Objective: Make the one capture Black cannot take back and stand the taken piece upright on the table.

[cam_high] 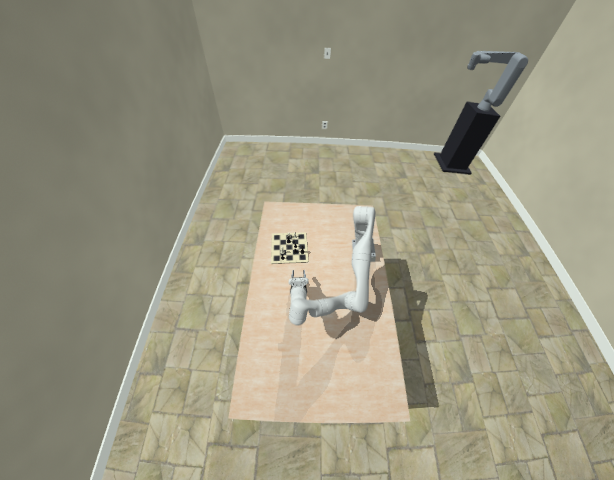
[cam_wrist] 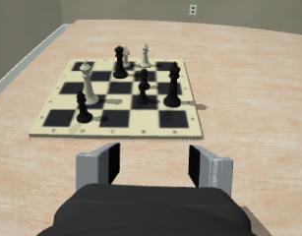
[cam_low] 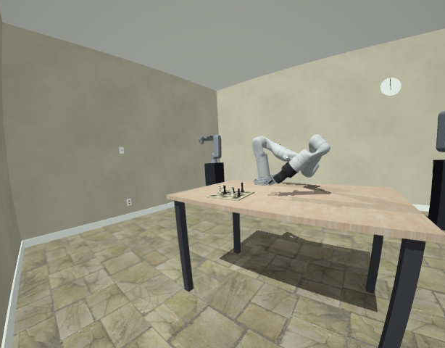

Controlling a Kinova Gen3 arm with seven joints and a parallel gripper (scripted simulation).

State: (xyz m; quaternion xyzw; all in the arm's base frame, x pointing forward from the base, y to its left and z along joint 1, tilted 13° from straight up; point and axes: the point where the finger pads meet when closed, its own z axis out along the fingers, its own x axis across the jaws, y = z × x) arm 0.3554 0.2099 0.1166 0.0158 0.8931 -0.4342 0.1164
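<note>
The white chess piece is 11 cm ahead of my hand, 17 cm to the right of it and 5 cm below it. Also, from my hand: white piece: 8 cm ahead, 29 cm to the right, 6 cm below; then chessboard: 7 cm ahead, 22 cm to the right, 8 cm below.
</note>
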